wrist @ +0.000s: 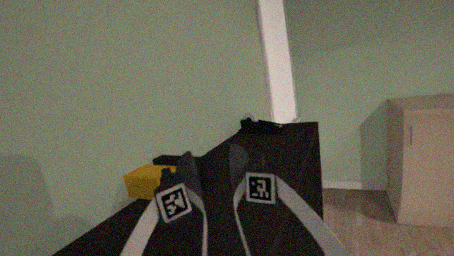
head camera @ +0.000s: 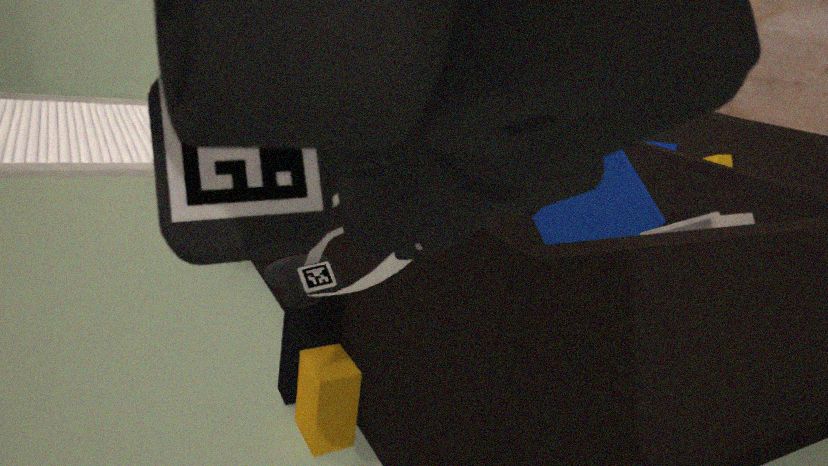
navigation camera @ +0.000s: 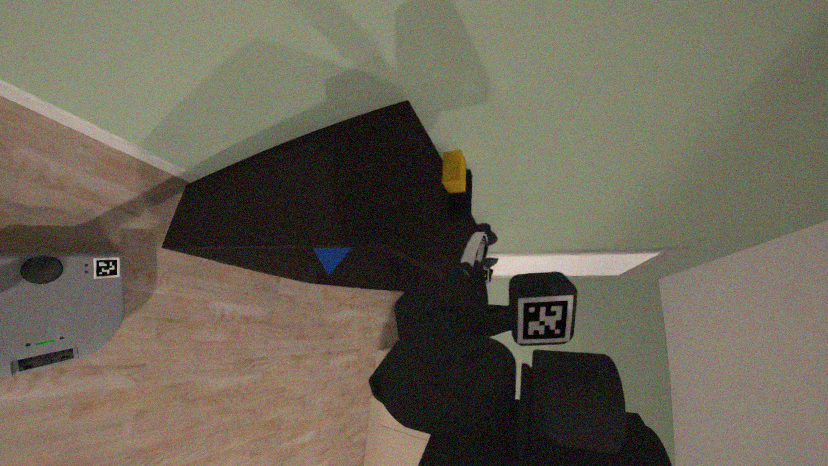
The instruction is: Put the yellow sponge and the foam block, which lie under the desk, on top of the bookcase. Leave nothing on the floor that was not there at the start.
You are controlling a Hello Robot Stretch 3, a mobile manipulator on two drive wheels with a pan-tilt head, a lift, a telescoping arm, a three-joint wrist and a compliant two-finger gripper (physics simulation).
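Where they show: gripper, fingertip midpoint: [navigation camera: 486, 245]; robot's base at its link origin: [navigation camera: 43, 268].
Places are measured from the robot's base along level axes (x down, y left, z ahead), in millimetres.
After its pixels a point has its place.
A yellow block, the sponge by its colour [head camera: 330, 399] {x -1092, y -580, z 223 mm} [navigation camera: 454, 171] {x -1092, y -582, z 225 mm} [wrist: 141, 182], rests on top of the dark bookcase [head camera: 521, 358] {x -1055, y -333, z 124 mm} [navigation camera: 318, 202] {x -899, y -337, z 135 mm} [wrist: 302, 155], at the wall-side edge. A black block [head camera: 312, 329] {x -1092, y -625, z 161 mm} [navigation camera: 460, 205] {x -1093, y -619, z 146 mm} [wrist: 167, 160], which may be the foam block, is right beside it. My gripper [wrist: 213, 165] {x -1184, y -411, z 48 mm} is over the bookcase top, its fingers part-way open with a gap between them and nothing held. In the wrist view the left finger covers part of both blocks. In the head view my wrist hides much of the gripper. The desk does not show.
A small black object [wrist: 260, 125] is at the bookcase's far end, near a white radiator [head camera: 75, 131] {x -1278, y -1934, z -148 mm} [navigation camera: 567, 263] {x -1533, y -1856, z -123 mm} [wrist: 280, 60]. Blue items [head camera: 608, 202] {x -620, y -649, z 46 mm} [navigation camera: 330, 259] {x -620, y -649, z 3 mm} are in the shelves. A beige cabinet [wrist: 430, 160] stands at the right. My base [navigation camera: 63, 312] {x -160, y -36, z -117 mm} is on the wooden floor.
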